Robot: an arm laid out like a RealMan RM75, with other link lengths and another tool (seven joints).
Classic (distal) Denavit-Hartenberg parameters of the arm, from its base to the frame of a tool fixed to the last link. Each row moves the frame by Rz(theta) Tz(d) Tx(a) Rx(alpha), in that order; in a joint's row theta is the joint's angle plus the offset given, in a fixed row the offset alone. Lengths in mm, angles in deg.
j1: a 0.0; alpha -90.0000; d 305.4; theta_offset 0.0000
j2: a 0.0; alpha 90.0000; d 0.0; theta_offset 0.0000
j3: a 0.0; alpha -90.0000; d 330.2; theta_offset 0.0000
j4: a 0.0; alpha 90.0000; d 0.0; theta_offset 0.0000
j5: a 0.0; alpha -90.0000; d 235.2; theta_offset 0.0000
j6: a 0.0; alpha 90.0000; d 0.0; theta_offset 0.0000
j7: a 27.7; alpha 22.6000; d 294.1; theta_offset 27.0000
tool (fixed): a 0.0; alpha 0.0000; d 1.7; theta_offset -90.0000
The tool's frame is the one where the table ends.
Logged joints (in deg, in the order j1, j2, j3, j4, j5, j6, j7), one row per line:
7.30 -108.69 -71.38 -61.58 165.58 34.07 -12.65
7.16 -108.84 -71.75 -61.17 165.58 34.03 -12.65
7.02 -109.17 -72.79 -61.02 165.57 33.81 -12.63
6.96 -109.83 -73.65 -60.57 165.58 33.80 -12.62
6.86 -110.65 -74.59 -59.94 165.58 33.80 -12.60
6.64 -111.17 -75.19 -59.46 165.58 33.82 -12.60
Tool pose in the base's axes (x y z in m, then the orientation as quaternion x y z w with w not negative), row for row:
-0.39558 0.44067 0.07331 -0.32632 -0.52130 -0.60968 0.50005
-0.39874 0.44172 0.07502 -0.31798 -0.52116 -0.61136 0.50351
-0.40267 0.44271 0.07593 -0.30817 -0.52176 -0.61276 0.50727
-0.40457 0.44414 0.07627 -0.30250 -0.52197 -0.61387 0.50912
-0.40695 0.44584 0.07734 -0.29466 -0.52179 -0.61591 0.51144
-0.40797 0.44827 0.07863 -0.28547 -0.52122 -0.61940 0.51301
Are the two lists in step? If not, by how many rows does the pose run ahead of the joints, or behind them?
The pose runs 2 rows ahead of the joints: the pose in row i belongs to the joints in row i + 2.
